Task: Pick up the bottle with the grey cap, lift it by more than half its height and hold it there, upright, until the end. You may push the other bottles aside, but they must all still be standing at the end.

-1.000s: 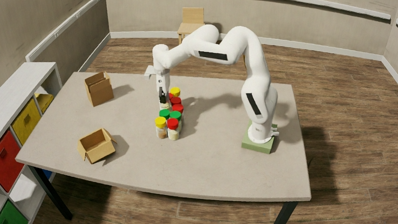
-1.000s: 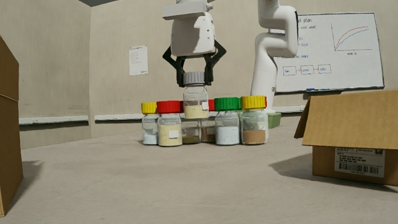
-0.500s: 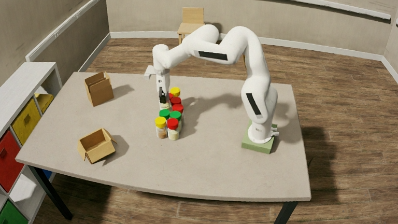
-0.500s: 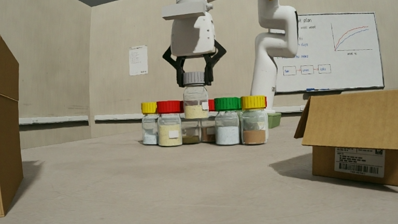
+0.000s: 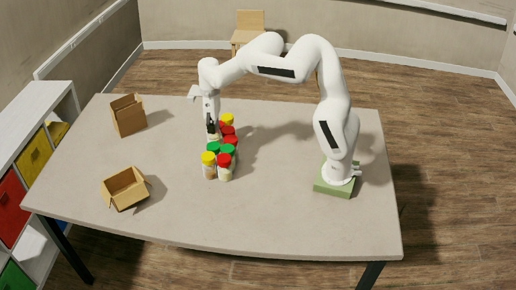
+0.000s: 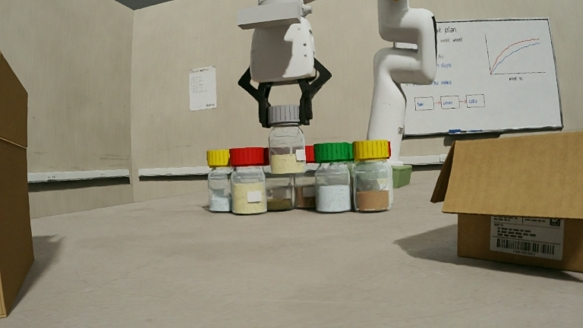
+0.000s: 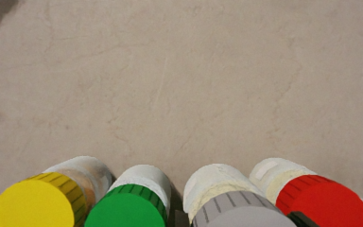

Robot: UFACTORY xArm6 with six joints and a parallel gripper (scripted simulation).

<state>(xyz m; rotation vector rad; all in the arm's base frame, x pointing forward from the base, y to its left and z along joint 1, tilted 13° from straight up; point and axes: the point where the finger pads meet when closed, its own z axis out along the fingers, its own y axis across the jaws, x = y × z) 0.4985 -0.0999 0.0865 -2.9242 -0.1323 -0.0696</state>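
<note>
Now: hand 4 cm above the grey-capped bottle. The rest, counted from my hand: red-capped bottle: 5 cm behind, 4 cm to the right, 10 cm below.
</note>
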